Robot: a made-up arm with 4 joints.
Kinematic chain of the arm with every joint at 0, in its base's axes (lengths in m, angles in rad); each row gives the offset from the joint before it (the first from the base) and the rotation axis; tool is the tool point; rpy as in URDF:
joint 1: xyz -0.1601 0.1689 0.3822 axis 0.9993 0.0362 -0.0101
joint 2: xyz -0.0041 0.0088 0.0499 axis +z
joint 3: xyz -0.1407 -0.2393 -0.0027 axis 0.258 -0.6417 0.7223
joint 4: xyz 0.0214 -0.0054 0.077 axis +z
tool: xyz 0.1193 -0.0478 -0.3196 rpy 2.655 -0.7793 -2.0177
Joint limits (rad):
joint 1: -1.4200..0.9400
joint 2: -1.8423..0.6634
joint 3: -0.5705..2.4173
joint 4: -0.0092..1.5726
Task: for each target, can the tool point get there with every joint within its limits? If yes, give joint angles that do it. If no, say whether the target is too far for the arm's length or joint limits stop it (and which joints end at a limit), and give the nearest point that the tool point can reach.
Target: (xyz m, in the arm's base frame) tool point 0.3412 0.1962 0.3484
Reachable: no: joint limits stop it (at a limit: joint 2, joint 4) | nearest point 0.0012 0.2166 0.2490 | short by 0.355 m
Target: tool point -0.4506 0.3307 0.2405
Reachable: yes | joints 0.6147 -1.5776 -0.2522 0.3912
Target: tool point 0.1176 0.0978 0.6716
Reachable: no: joint limits stop it (at a limit: joint 1, joint 2, joint 4) | nearest point 0.0205 -0.0498 0.5762 | short by 0.201 m
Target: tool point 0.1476 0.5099 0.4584
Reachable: no: joint limits stop it (at a limit: joint 2, joint 3) | nearest point -0.0773 0.4125 0.4392 | short by 0.246 m
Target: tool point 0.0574 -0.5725 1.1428
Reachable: no: too far | nearest point -0.0748 -0.1262 0.6849 | short by 0.653 m
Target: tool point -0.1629 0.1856 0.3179
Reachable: yes | joints 0.5603 -0.2662 0.9650 0.8856
